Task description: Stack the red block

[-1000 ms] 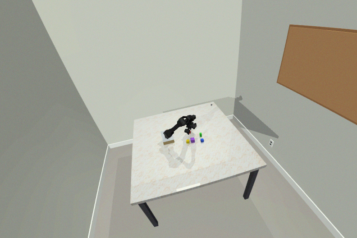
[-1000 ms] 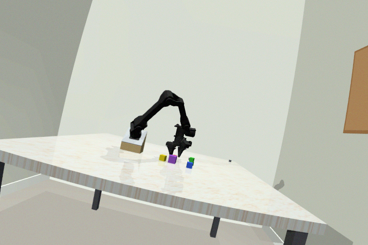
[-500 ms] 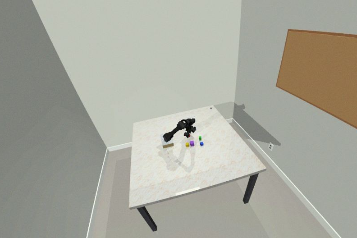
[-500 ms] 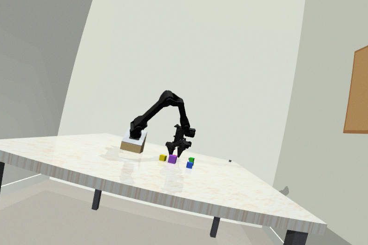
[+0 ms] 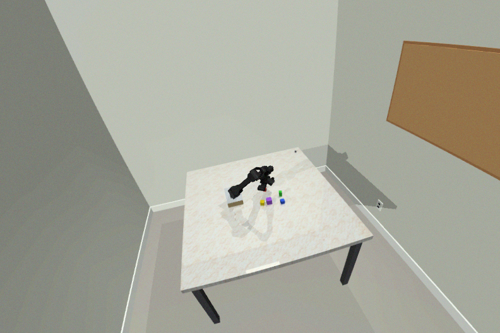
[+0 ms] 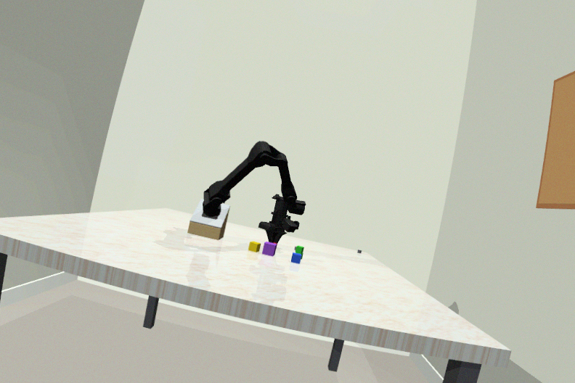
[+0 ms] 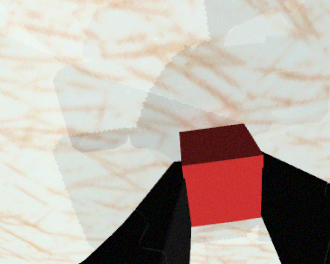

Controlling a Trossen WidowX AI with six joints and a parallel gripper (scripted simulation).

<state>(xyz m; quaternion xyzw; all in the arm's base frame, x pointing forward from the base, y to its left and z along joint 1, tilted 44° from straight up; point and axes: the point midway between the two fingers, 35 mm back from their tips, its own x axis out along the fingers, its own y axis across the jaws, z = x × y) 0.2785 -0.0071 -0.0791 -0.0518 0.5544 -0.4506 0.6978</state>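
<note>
My gripper tip is 9 cm short of the blue block, 20 cm to the left of it and 1 cm below it. Also, from my gripper tip: small white cube (11 cm ahead, 8 cm to the left); red block (right at my gripper tip); purple block (1 cm behind, 16 cm to the right, 1 cm above).
</note>
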